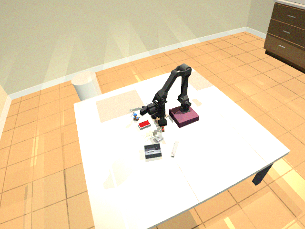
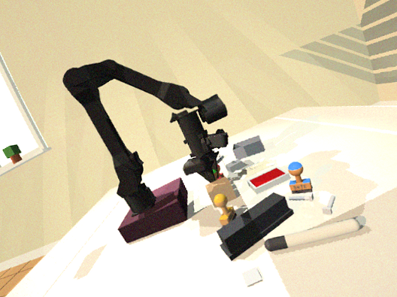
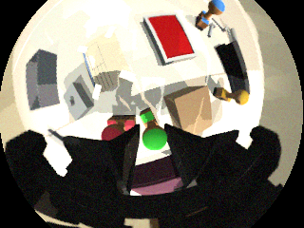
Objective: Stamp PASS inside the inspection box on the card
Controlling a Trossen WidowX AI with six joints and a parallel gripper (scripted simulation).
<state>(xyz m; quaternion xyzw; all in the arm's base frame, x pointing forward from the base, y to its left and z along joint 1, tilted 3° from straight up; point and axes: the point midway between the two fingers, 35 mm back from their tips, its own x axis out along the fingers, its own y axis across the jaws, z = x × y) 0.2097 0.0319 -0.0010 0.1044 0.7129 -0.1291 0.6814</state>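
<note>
Right now the green-knobbed stamp is 1 cm below my gripper tip. Round my gripper tip: tan box 6 cm to the right, 1 cm below; red-knobbed stamp 1 cm ahead, 4 cm to the left, 1 cm below; pale card 12 cm ahead, 4 cm to the left, 3 cm below.
</note>
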